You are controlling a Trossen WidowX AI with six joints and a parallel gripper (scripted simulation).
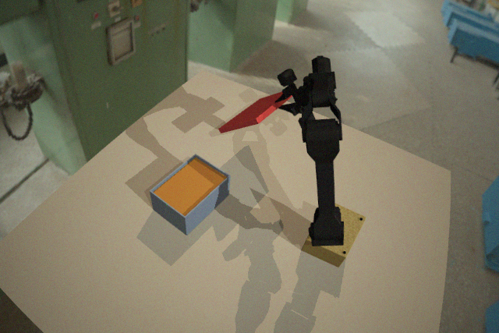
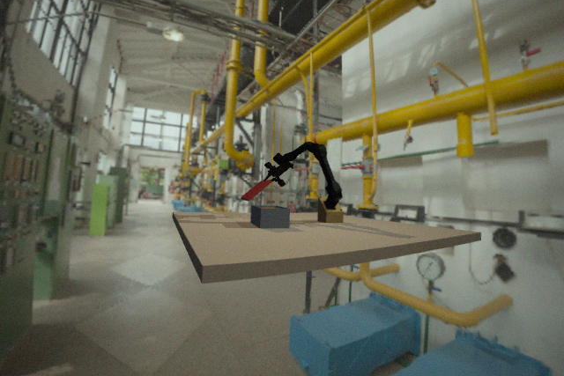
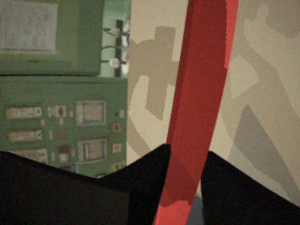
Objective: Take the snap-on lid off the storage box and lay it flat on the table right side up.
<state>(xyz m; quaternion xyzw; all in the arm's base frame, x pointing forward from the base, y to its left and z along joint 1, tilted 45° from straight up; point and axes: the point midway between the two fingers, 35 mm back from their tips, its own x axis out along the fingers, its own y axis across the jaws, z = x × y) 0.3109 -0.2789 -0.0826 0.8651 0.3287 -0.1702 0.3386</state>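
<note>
Now: gripper tip 6 cm short of the lid, 1 cm to the left of it and 5 cm above it. From my gripper tip the other things lie so: storage box: 9 cm ahead, 34 cm to the left, 19 cm below.
</note>
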